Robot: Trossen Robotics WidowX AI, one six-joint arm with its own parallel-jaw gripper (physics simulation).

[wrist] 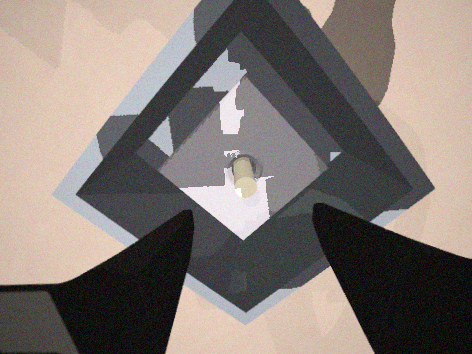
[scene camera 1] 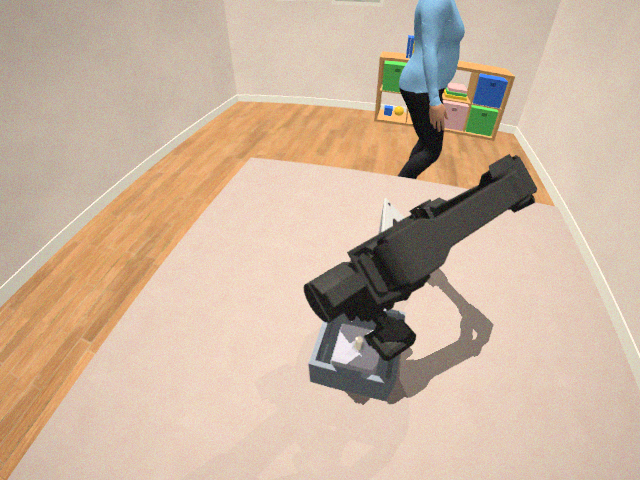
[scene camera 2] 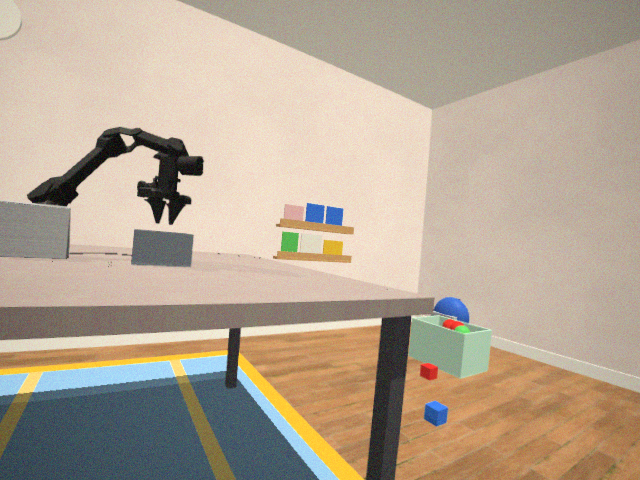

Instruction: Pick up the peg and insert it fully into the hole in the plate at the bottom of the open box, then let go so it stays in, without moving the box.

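Places are measured from the arm's base along level axes (x back, y right, z up), in centimetres.
Pixels of known places: gripper, between the fingertips: (wrist: 253, 215) (scene camera 1: 361, 331) (scene camera 2: 164, 224); arm's base, origin of its link: (scene camera 2: 42, 221).
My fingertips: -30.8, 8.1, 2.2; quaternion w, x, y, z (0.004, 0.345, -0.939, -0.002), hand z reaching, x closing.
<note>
Ahead of a thing's pixels: the offset from my fingertips to its top centre, as dx, dy, dz.
The pale yellow peg @(+0.1, +0.1, -3.3) (scene camera 1: 358, 342) (wrist: 244, 177) stands upright in the hole of the plate @(+0.2, -0.1, -6.0) (scene camera 1: 345, 351) (wrist: 290, 165), with its upper part showing above the plate. The plate lies at the bottom of the open blue-grey box @(+0.2, -0.1, -2.3) (scene camera 1: 351, 380) (scene camera 2: 162, 248) (wrist: 400, 170), which stands on the table. How deep the peg sits cannot be told exactly. My gripper (scene camera 2: 164, 223) (wrist: 253, 215) is open and empty, pointing down above the box. In the scene camera 2 view its fingertips are a little above the box rim, and the box wall hides the peg.
The table (scene camera 1: 206, 310) (scene camera 2: 258, 304) carries the box. A grey block (scene camera 2: 33, 229) stands under the arm's base. A pale panel (scene camera 1: 385, 219) shows behind the arm. A person (scene camera 1: 434, 51) stands beyond the table, before a shelf unit (scene camera 1: 485, 69).
</note>
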